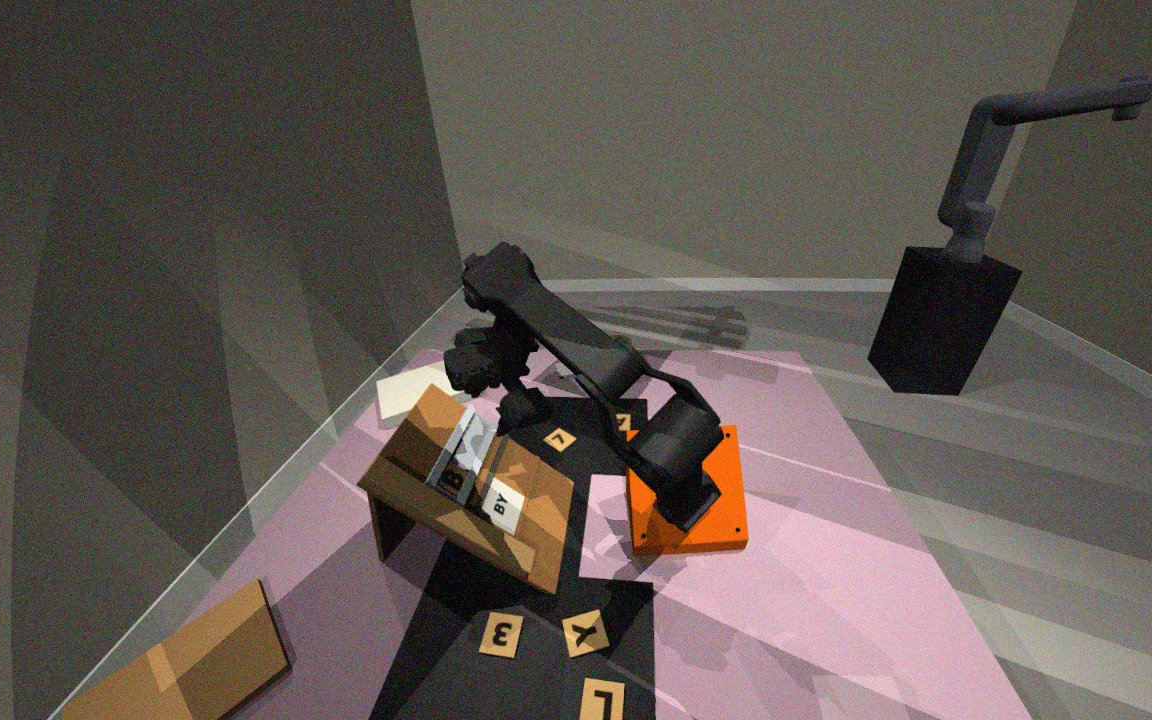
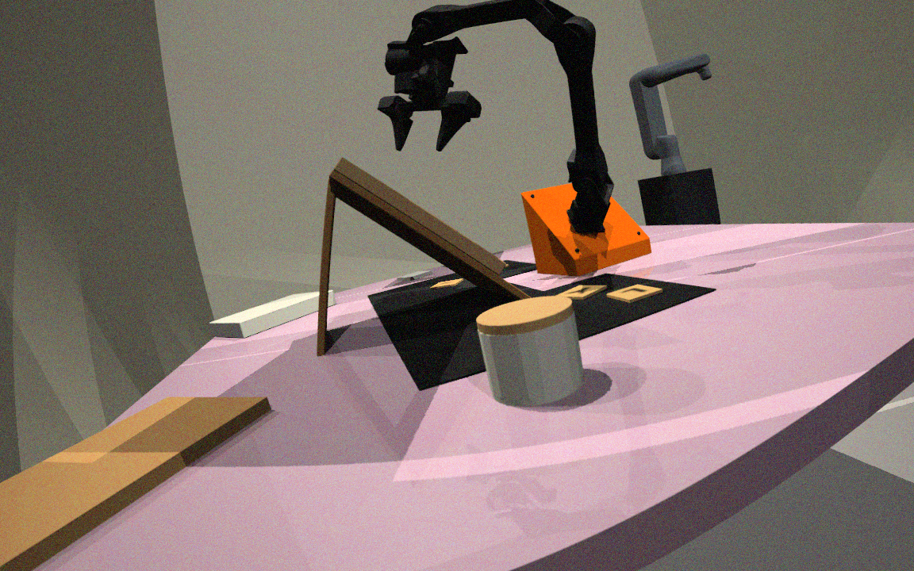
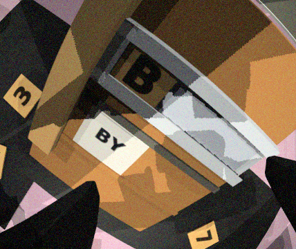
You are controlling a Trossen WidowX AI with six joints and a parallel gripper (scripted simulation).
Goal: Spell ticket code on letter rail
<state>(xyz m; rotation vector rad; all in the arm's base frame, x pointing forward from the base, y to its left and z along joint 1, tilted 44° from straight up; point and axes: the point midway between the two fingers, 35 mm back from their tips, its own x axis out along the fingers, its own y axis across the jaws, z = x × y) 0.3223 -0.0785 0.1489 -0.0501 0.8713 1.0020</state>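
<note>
The y tile is 170 mm behind my gripper tip, 170 mm to the left of it and 270 mm below it. Round my gripper tip: black mat (100 mm behind, 30 mm to the right, 280 mm below); b tile (60 mm ahead, 50 mm to the left, 100 mm below); white ticket (30 mm to the left, 170 mm below).
</note>
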